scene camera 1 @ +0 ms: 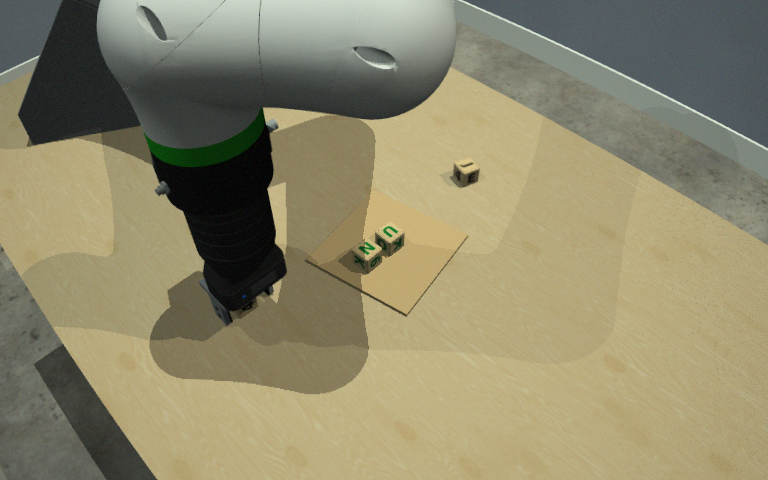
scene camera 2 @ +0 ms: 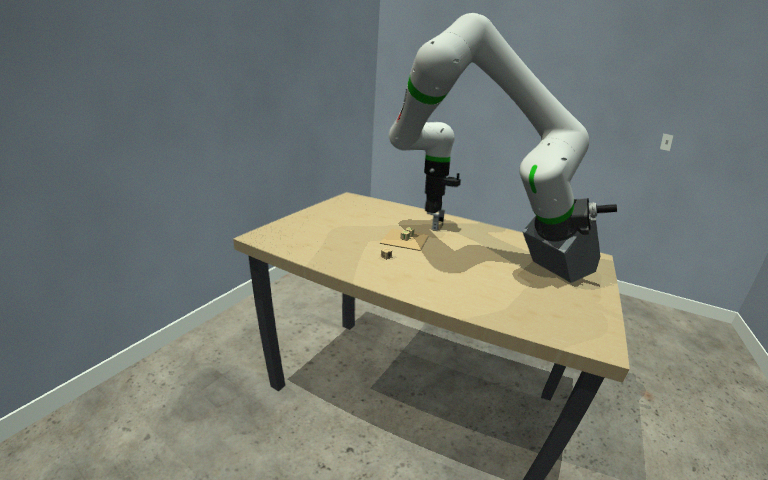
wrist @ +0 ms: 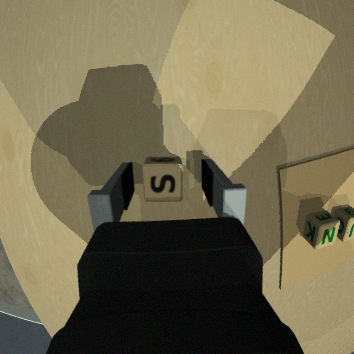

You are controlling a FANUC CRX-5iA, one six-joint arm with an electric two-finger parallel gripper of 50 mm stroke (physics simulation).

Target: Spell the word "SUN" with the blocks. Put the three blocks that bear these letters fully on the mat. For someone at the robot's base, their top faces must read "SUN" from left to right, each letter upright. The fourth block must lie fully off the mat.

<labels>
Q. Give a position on an S block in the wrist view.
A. At 162, 175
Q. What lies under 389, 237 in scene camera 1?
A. A U block.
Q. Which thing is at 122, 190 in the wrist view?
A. The gripper.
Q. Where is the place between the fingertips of the gripper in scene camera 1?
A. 245, 303
</labels>
